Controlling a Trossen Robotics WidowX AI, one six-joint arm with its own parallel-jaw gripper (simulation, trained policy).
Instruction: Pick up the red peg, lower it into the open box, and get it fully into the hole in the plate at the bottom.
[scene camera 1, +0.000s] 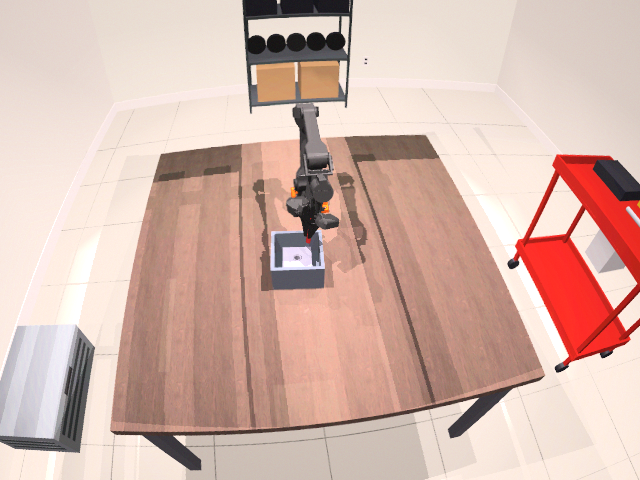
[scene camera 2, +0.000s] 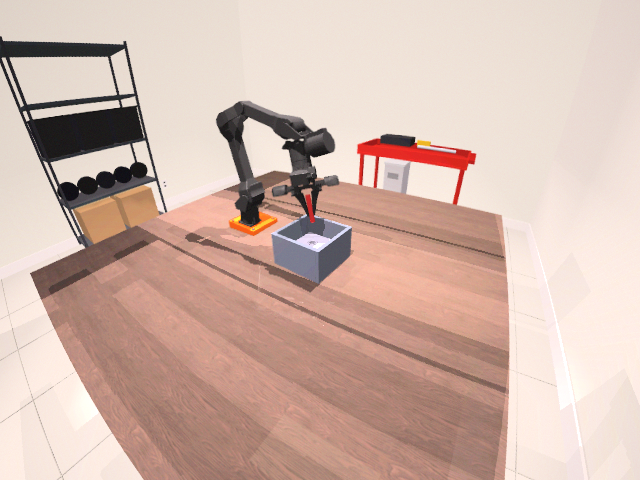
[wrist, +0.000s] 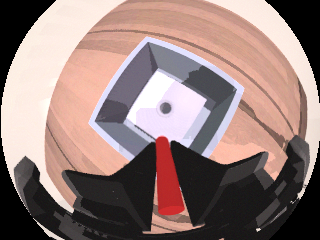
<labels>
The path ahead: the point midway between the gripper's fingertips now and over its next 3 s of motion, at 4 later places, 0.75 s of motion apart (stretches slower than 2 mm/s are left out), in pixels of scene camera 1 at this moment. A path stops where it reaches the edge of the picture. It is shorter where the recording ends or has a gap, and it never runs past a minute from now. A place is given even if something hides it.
The gripper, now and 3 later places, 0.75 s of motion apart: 307, 237; 296, 251; 293, 258; 284, 262
</labels>
